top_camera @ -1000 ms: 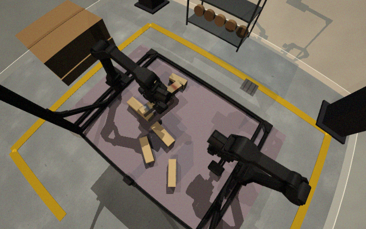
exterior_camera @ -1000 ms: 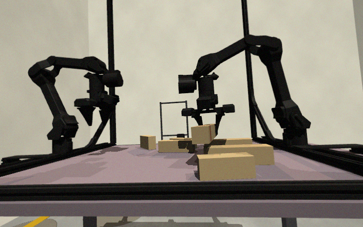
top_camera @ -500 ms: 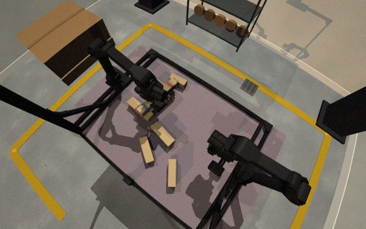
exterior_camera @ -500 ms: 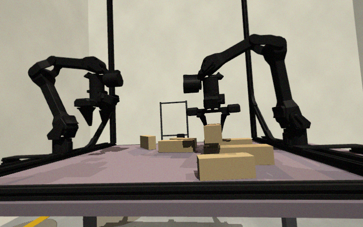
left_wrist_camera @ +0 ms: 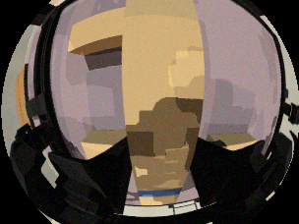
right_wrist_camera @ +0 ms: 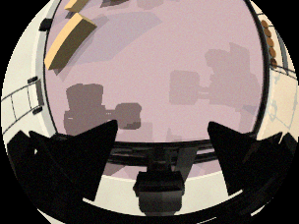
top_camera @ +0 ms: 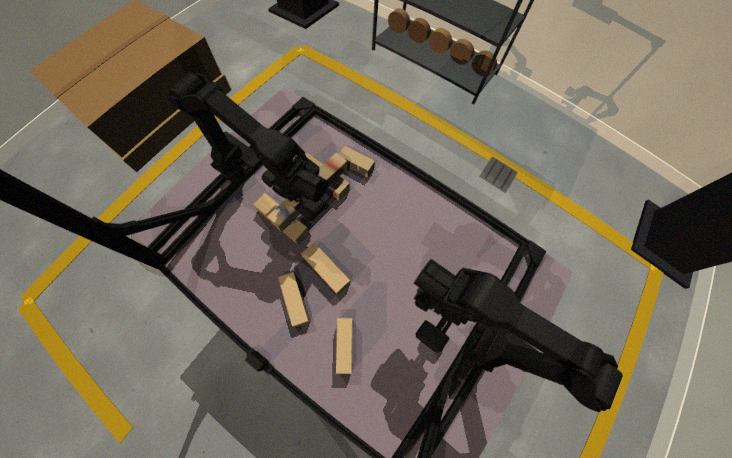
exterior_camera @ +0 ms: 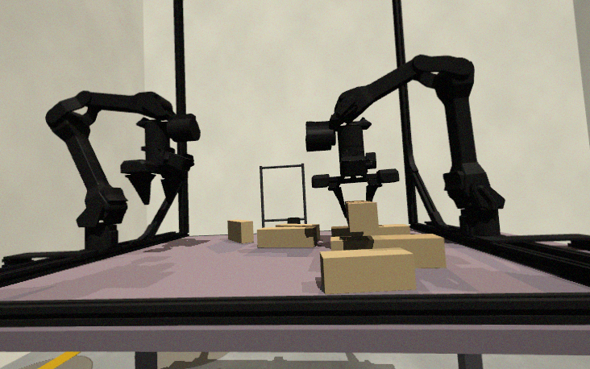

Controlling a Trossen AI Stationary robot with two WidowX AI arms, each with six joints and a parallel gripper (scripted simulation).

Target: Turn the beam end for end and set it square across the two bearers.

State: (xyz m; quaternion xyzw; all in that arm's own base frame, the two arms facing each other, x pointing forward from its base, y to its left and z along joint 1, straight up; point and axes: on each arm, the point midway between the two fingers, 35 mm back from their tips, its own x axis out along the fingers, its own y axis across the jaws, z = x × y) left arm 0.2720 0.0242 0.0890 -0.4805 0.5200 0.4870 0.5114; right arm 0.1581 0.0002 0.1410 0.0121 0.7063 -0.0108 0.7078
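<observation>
The beam is 50 mm ahead of my left hand and 20 mm below it.
</observation>
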